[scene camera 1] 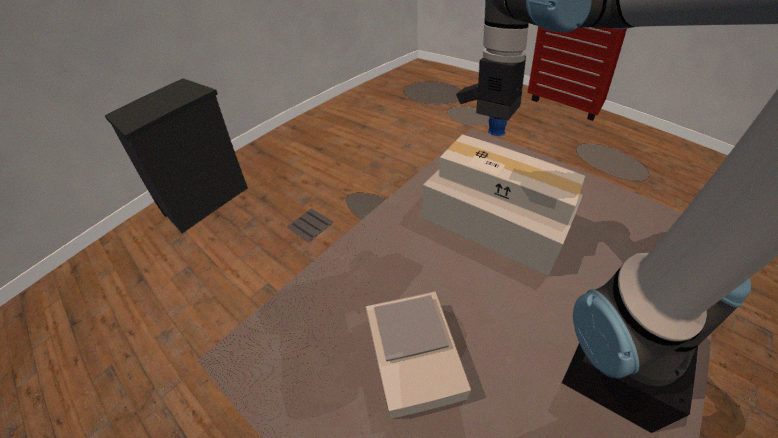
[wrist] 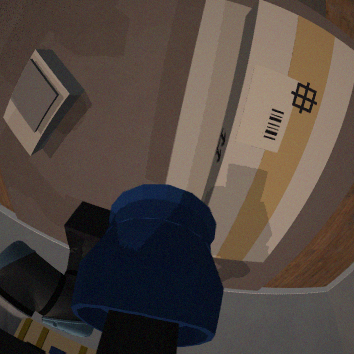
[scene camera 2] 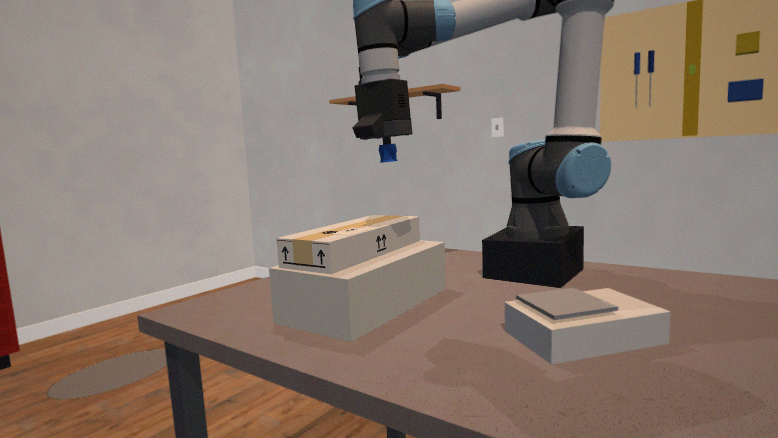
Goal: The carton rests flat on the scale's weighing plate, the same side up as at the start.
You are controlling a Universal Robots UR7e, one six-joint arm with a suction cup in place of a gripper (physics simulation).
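Frame: origin at the arm's base, x left, y back, z up, level; centimetres.
Seen in the pictures: hand, tool point: (scene camera 1: 496,131) (wrist: 160,231) (scene camera 2: 388,161); arm's base, link origin: (scene camera 2: 537,232).
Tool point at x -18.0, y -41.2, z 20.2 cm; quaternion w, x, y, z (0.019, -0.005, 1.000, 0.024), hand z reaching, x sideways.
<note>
Offsets run from my tool point to a thing's top centre. Level surfaces: height alone.
The carton @(dz -13.6, dx -10.9, dy +2.5 cm) (scene camera 1: 552,204) (scene camera 2: 353,251) (wrist: 322,125), a long white box with tan tape, lies flat on a taller pale block @(dz -19.7, dx -8.7, dy +2.3 cm) (scene camera 1: 489,233) (scene camera 2: 310,304) (wrist: 199,85). Its tape and label face up, and the arrows on its sides point up. The scale @(dz -24.0, dx +35.6, dy +2.8 cm) (scene camera 1: 427,380) (scene camera 2: 609,337) (wrist: 21,127) stands apart on the table, its grey weighing plate @(dz -24.0, dx +33.1, dy +0.2 cm) (scene camera 1: 411,326) (scene camera 2: 566,303) (wrist: 35,95) bare. My gripper, a blue suction cup (scene camera 1: 497,133) (scene camera 2: 388,159) (wrist: 162,200), is open and holds nothing. It hangs above the carton's level with a clear gap, and hides part of the wrist view.
The arm's black base (scene camera 1: 626,391) (scene camera 2: 530,261) stands on the brown table @(dz -31.0 cm) (scene camera 1: 506,326) (scene camera 2: 402,348). Beyond the table are a dark cabinet (scene camera 1: 179,157) and a red tool cabinet (scene camera 1: 577,70) (scene camera 2: 5,304). A wooden shelf (scene camera 2: 435,89) is on the wall behind the arm.
</note>
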